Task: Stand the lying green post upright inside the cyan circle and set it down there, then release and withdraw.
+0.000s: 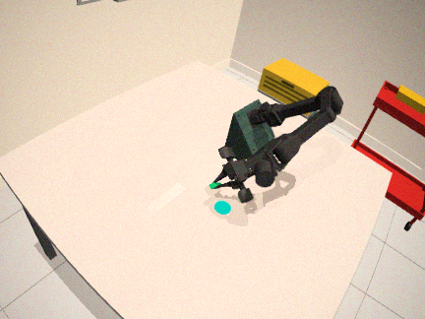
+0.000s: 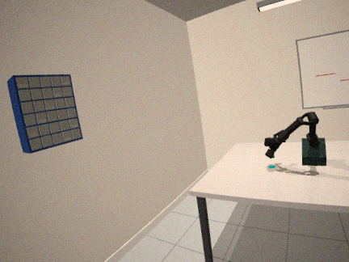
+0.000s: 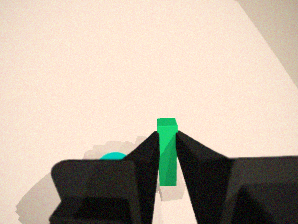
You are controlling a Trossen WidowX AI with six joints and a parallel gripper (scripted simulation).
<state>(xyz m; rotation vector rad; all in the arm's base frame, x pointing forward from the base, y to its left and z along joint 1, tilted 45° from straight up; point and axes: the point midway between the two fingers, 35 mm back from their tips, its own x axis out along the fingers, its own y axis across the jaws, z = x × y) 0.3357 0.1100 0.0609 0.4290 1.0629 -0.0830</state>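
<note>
Now: the cyan circle 3 cm behind my gripper tip, 4 cm to the left of it and 10 cm below it. Also, from my gripper tip: green post 2 cm behind, 1 cm below.
</note>
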